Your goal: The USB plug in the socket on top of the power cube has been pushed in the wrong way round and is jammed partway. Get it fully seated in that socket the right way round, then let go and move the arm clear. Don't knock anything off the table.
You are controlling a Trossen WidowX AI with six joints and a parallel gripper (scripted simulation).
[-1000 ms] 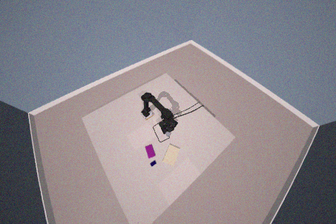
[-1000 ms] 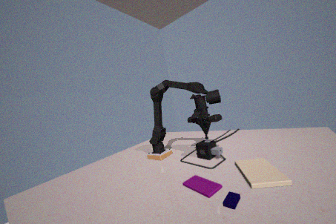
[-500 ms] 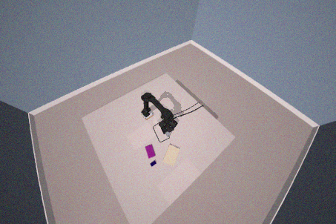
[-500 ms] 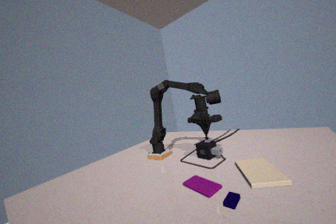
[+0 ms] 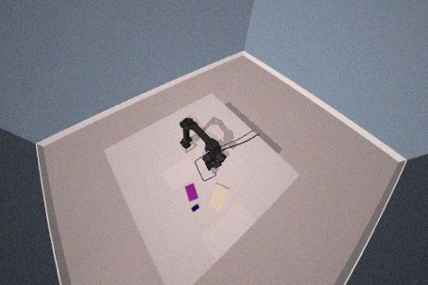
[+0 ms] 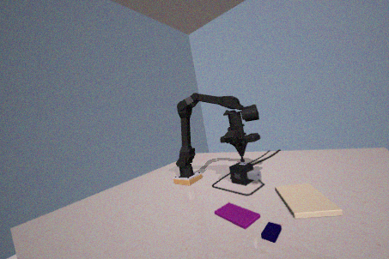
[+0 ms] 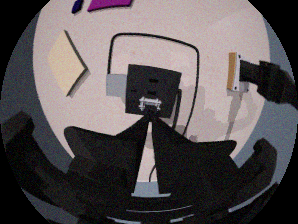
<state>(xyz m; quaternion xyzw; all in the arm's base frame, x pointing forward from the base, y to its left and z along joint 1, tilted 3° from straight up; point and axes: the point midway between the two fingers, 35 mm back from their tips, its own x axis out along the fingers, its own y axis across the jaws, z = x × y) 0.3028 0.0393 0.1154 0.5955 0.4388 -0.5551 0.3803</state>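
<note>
The USB plug lies 20 mm below my gripper tip. Round my gripper tip: magenta flat block: 40 mm ahead, 290 mm to the right, 110 mm below; dark blue block: 150 mm ahead, 350 mm to the right, 110 mm below; tan flat slab: 230 mm ahead, 170 mm to the right, 110 mm below.
</note>
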